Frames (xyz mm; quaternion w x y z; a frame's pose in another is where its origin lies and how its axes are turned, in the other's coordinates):
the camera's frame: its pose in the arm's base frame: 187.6 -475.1 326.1 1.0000 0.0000 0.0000 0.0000
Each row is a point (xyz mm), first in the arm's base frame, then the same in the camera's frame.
Working: the arm's base frame: its pose in the camera's frame: -187.6 475.1 -326.1 1.0000 0.0000 0.0000 0.0000

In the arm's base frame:
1: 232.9 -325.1 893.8
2: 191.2 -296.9 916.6
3: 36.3 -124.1 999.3
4: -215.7 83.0 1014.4
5: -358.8 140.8 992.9
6: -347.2 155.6 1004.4
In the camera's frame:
1: 45.3 150.0 567.7
2: 3.6 178.2 590.5
3: -151.3 351.0 673.2
4: -403.3 558.1 688.3
5: -546.4 615.9 666.8
6: -534.8 630.7 678.3

